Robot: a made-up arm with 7 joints. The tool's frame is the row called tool.
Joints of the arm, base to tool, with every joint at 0 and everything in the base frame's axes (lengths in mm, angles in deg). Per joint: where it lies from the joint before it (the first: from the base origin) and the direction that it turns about. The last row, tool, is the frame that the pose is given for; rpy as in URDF.
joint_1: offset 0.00 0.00 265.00 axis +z
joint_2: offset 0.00 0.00 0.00 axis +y
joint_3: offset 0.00 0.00 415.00 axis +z
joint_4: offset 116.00 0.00 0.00 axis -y
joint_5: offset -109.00 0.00 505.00 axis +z
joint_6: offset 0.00 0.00 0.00 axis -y
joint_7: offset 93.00 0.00 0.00 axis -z
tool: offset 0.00 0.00 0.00 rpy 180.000 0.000 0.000
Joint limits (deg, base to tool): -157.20..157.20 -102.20..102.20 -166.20..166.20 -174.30..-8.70 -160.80..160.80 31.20..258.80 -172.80..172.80
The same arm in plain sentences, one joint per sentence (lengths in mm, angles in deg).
The arm has seven revolute joints in a row. What follows holds with every joint at zero, and every direction is one of the base frame's. The first joint lies 265 mm along +z from the base frame's origin and rotates about +z, from -157.2 to 157.2 deg. The second joint lies at the same point as the first joint and rotates about +y, from -102.2 to 102.2 deg. The third joint lies 415 mm along +z from the second joint and rotates about +z, from -166.2 to 166.2 deg. The fourth joint lies 116 mm along +x from the third joint and rotates about -y, from -174.3 to -8.7 deg. The fifth joint lies 109 mm along -x and 505 mm along +z from the fourth joint and rotates about +z, from -160.8 to 160.8 deg. The sixth joint lies at the same point as the fifth joint and rotates about -y, from 31.2 to 258.8 deg. The seventh joint lies 93 mm along +x from the sixth joint and rotates about -z, from -172.8 to 172.8 deg. The tool frame, which is the frame that the pose is given for, lies at the same point as the seventh joint; its axes are the base frame's turned by roll 180, pitch 0 and yaw 0 deg (as in URDF: about the fixed x, then y, then z).
